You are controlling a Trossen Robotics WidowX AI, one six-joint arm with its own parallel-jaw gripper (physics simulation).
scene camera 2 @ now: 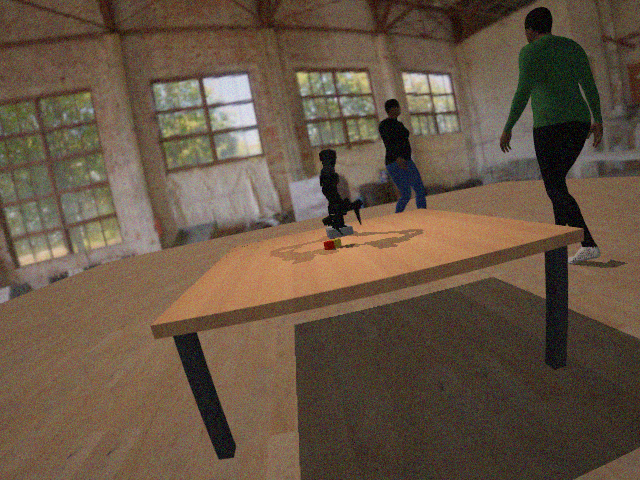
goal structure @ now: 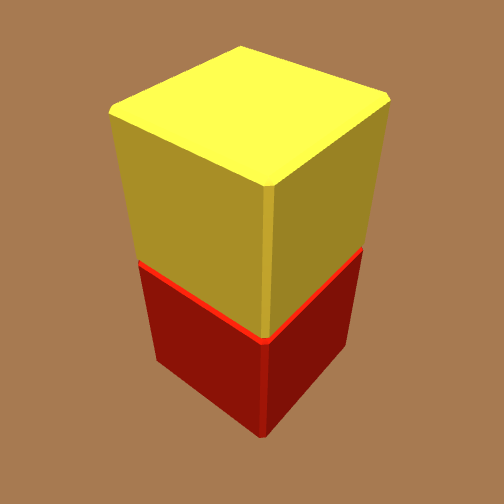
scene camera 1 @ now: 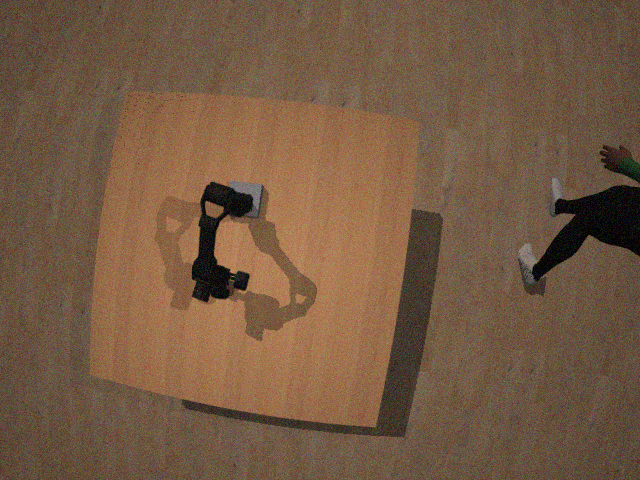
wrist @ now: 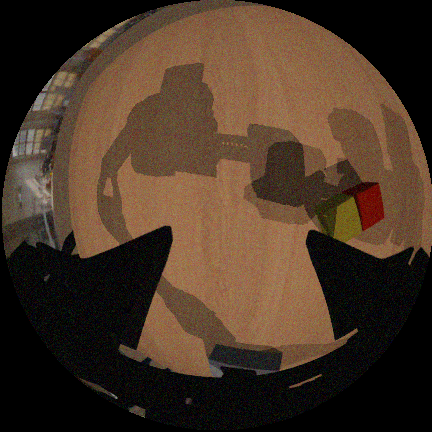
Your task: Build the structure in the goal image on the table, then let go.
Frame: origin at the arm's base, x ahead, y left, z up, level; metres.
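Seen in the pictures: gripper, fingertip midpoint: point(scene camera 2: 351, 229) point(scene camera 1: 235, 280) point(wrist: 243, 235); arm's base, origin of the base link: point(scene camera 2: 339, 227) point(scene camera 1: 243, 203) point(wrist: 239, 373).
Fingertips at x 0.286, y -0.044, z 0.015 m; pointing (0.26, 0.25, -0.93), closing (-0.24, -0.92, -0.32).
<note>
Offsets run from my fingertips to a thing's top centre. Level surfaces: height alone.
A yellow block {dx -0.011, dy -0.078, dz -0.025 m} point(scene camera 2: 338, 242) point(wrist: 347, 221) and a red block {dx -0.002, dy -0.112, dz -0.025 m} point(scene camera 2: 329, 245) point(wrist: 370, 206) rest on the table {dz -0.058 m} point(scene camera 1: 330, 180) point(scene camera 2: 248, 284) point(wrist: 240, 280), side by side and apparently touching. In the wrist view they are at the right, just beyond the tip of the right-hand finger, which is close to the yellow block in the picture. Neither block can be made out in scene camera 1, where the arm covers that area. My gripper point(wrist: 243, 235) is open, with bare table showing between its wide-set fingers. It hangs above the table, with the blocks off to one side of the gap.
The arm stands on a grey base block point(scene camera 1: 254, 190) point(scene camera 2: 339, 232), whose dark side point(wrist: 245, 357) shows at the bottom of the wrist view. Arm shadows cross the table around the blocks. A person in green point(scene camera 2: 560, 82) and a person in black point(scene camera 2: 395, 136) stand beyond the table.
</note>
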